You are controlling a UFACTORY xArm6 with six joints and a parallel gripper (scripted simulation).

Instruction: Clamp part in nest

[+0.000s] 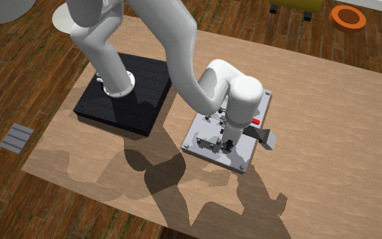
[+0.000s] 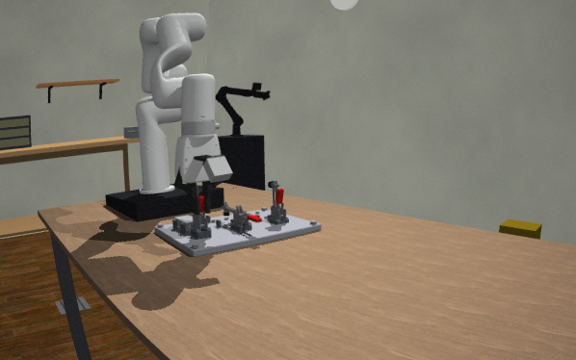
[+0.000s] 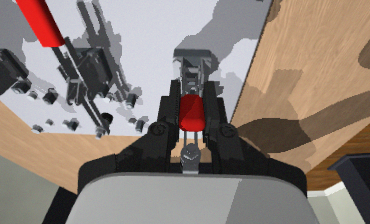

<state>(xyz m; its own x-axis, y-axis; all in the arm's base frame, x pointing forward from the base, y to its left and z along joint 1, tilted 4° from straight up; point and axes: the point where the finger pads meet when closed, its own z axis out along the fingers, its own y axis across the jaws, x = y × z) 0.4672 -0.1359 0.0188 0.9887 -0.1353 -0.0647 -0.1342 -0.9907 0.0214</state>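
Now: hand 1 cm past the clamp and 3 cm above it. The rest, counted from my hand: fixture plate 2 cm behind, 11 cm to the left, 8 cm below; grey block 8 cm behind, 1 cm to the left, 6 cm below.
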